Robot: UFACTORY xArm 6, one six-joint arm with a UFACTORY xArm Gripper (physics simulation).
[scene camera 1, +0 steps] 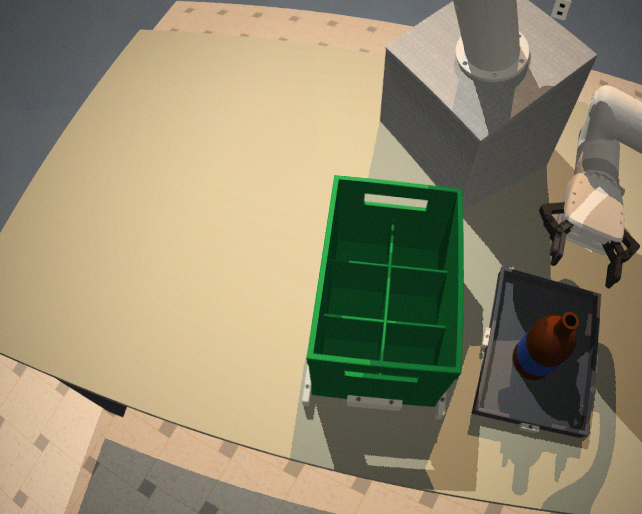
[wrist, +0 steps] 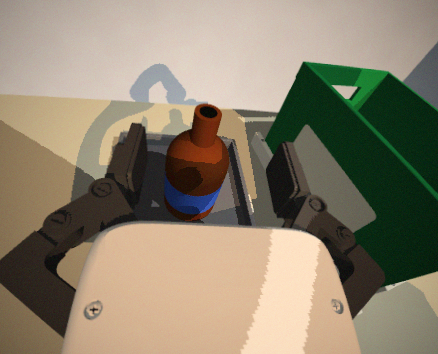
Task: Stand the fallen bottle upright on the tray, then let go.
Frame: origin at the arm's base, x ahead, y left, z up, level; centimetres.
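Where they show: gripper, fingertip midpoint: (scene camera 1: pixel 584 272) (wrist: pixel 212 148); arm's base, link origin: (scene camera 1: pixel 492 53).
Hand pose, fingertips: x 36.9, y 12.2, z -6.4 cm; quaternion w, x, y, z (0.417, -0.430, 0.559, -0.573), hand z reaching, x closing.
Note:
Each offset is from my fingertips to the centre of the thing.
A brown bottle @(dx +6.5, dy -2.0, dz -9.8 cm) (scene camera 1: pixel 550 342) (wrist: pixel 196 167) with a blue band stands upright on the dark grey tray @(dx +5.4, dy -0.5, dz -16.8 cm) (scene camera 1: pixel 488 385) (wrist: pixel 241 185), its mouth facing up. It stands inside the tray's walls, near the middle. My gripper (scene camera 1: pixel 584 271) (wrist: pixel 212 148) is wide open and empty. It is above and behind the tray, toward the robot base, apart from the bottle. In the wrist view the bottle shows between the two fingers, farther off than they are.
A tall green crate @(dx +1.4, dy -27.2, dz -9.3 cm) (scene camera 1: pixel 461 321) (wrist: pixel 350 185) with divided compartments stands beside the tray. White brackets sit at the outer edges of crate and tray. The robot's grey pedestal (scene camera 1: pixel 428 128) stands behind the crate.

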